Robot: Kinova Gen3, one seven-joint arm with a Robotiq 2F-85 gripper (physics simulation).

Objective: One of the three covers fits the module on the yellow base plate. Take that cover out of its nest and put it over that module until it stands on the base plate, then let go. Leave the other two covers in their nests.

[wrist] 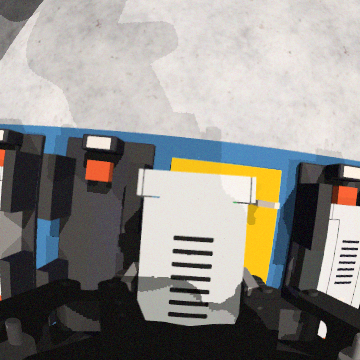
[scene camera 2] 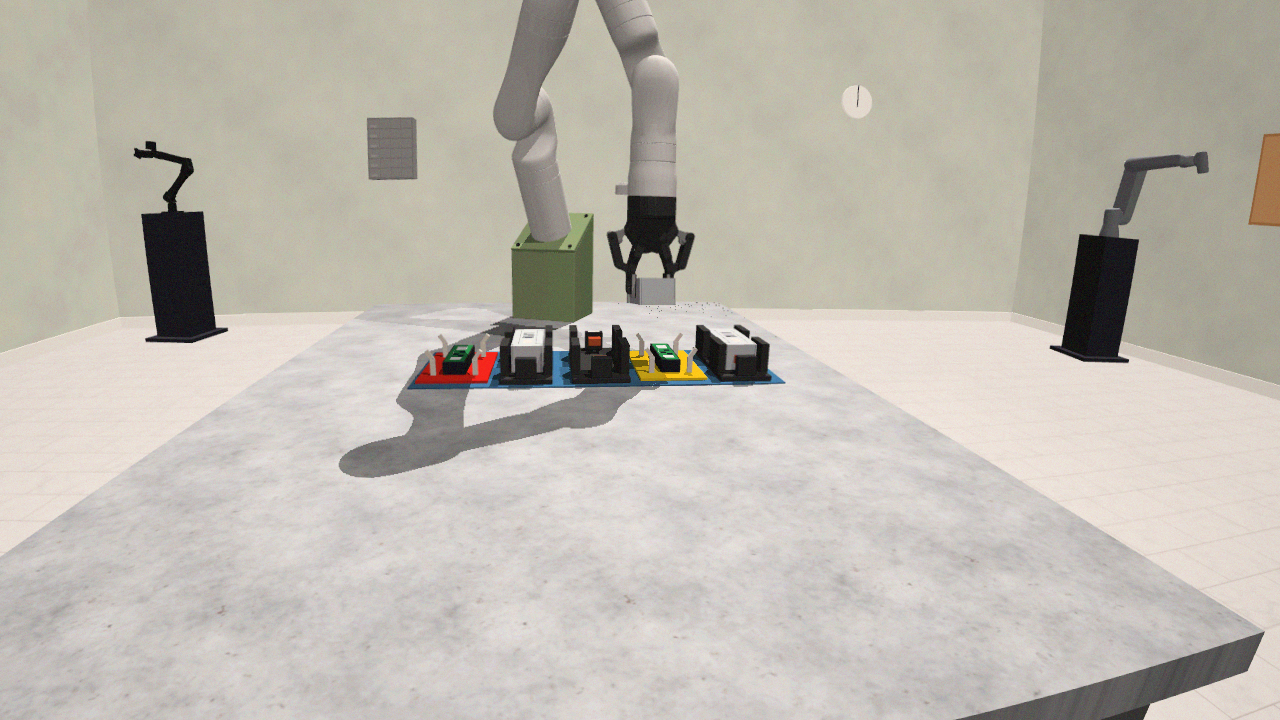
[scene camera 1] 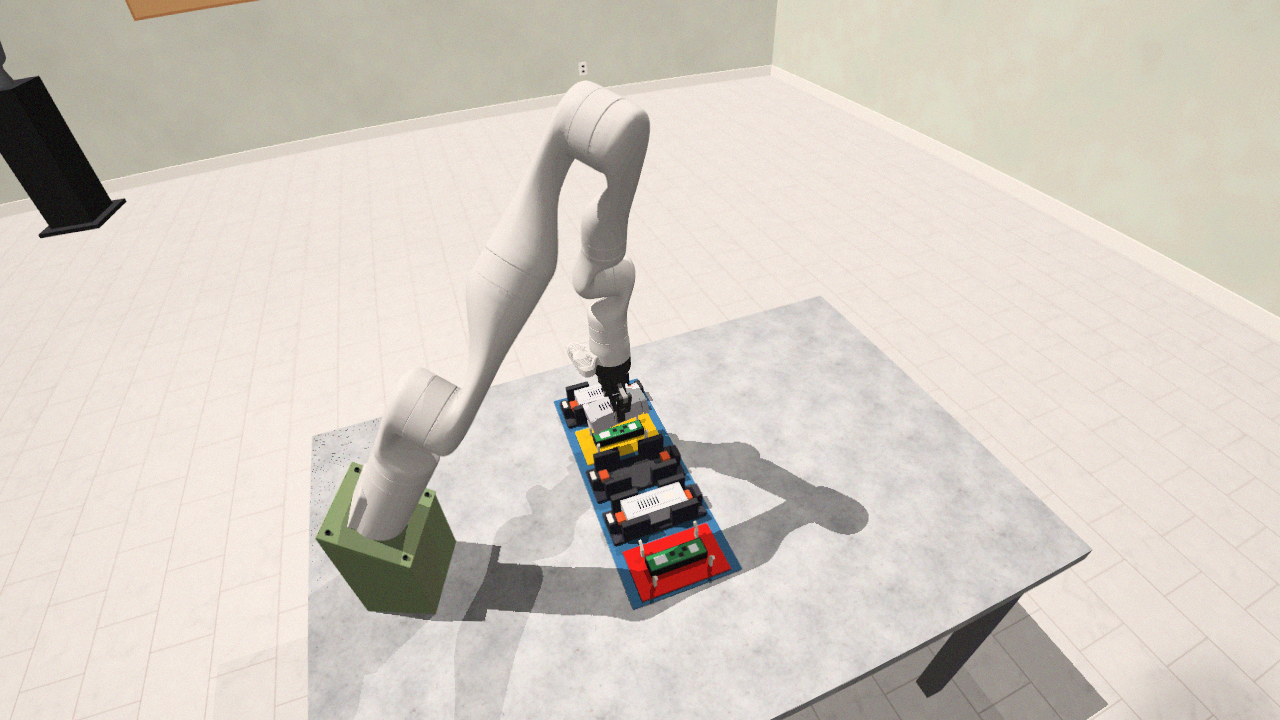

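Where they show: gripper, between the fingertips: [wrist: 188,281] [scene camera 1: 615,412]; arm's base, origin of its link: [scene camera 2: 551,230] [scene camera 1: 379,514].
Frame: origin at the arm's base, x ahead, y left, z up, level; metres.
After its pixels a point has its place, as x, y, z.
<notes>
My gripper [scene camera 1: 619,407] @[0.423, 0.219, -0.085] [scene camera 2: 650,277] @[0.423, 0.219, -0.085] [wrist: 188,281] @[0.423, 0.219, -0.085] is shut on a white cover [scene camera 1: 600,411] @[0.392, 0.204, -0.059] [scene camera 2: 656,291] @[0.484, 0.228, -0.066] [wrist: 192,215] @[0.384, 0.210, -0.060] with dark slots. It holds the cover upright, well above the yellow base plate [scene camera 1: 586,445] @[0.357, 0.238, -0.190] [scene camera 2: 669,376] @[0.506, 0.251, -0.190] [wrist: 265,225] @[0.390, 0.282, -0.190]. The green-topped module [scene camera 1: 618,433] @[0.429, 0.238, -0.170] [scene camera 2: 664,356] @[0.465, 0.244, -0.170] stands on that plate; the held cover hides it in the wrist view, where yellow shows mostly on the right. The middle nest [scene camera 1: 640,474] @[0.453, 0.130, -0.185] [scene camera 2: 599,365] @[0.539, 0.149, -0.167] [wrist: 95,225] @[0.429, 0.133, -0.186] is empty. One other cover [scene camera 1: 654,501] @[0.460, 0.030, -0.145] [scene camera 2: 529,338] @[0.469, 0.036, -0.145] and another [scene camera 1: 590,392] @[0.387, 0.354, -0.146] [scene camera 2: 732,336] @[0.416, 0.356, -0.145] [wrist: 345,220] @[0.368, 0.337, -0.145] sit in their nests.
Thin pale posts [scene camera 2: 689,360] @[0.481, 0.282, -0.171] stand around the yellow plate's module. A red base plate [scene camera 1: 684,580] @[0.480, -0.118, -0.189] [scene camera 2: 487,368] @[0.489, -0.027, -0.190] with posts and a second module [scene camera 1: 677,557] @[0.476, -0.082, -0.169] [scene camera 2: 458,358] @[0.510, -0.065, -0.169] lies at the row's other end. Dark nest walls flank the yellow plate on both sides.
</notes>
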